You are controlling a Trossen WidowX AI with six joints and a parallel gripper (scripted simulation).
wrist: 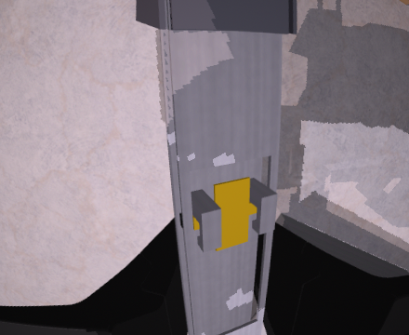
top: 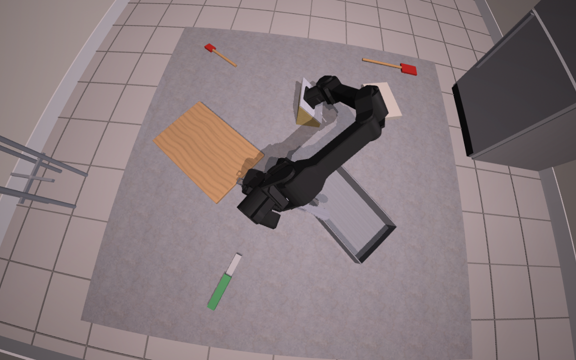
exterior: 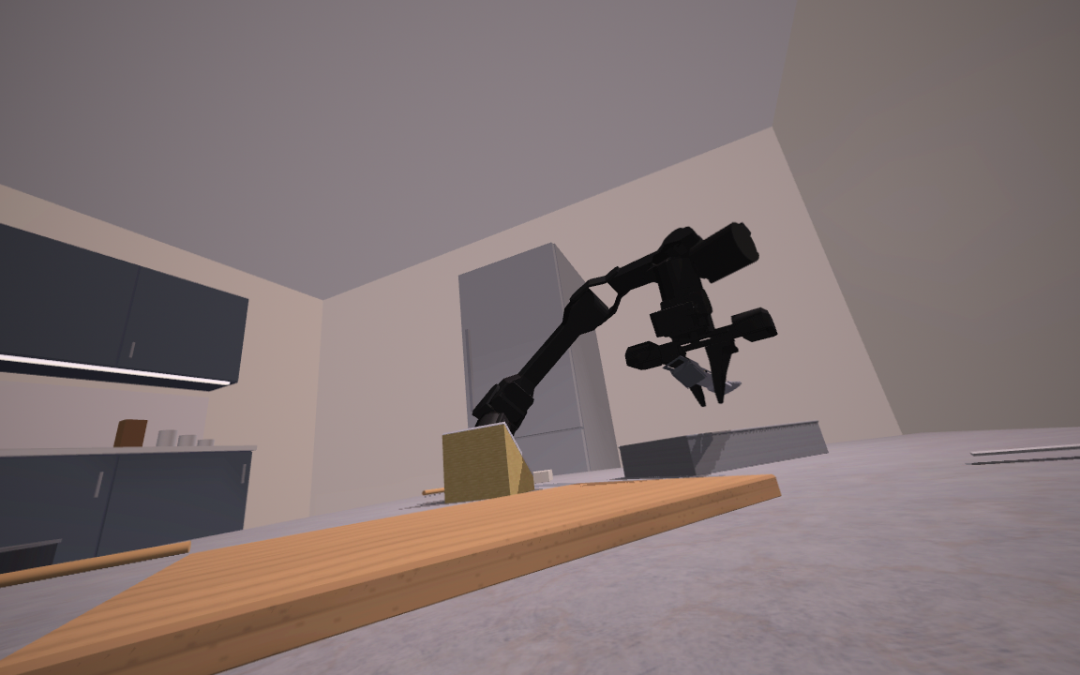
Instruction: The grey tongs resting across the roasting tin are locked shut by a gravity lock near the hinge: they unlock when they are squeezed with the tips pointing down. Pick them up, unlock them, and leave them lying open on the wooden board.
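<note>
The yellow lock piece lies 2 cm to the right of my gripper tip and 4 cm above it. The rest, counted from my gripper tip: cream block (52 cm behind, 36 cm to the left, 7 cm below); then roasting tin (2 cm behind, 23 cm to the left, 6 cm below); then wooden board (16 cm behind, 29 cm to the right, 8 cm below).
</note>
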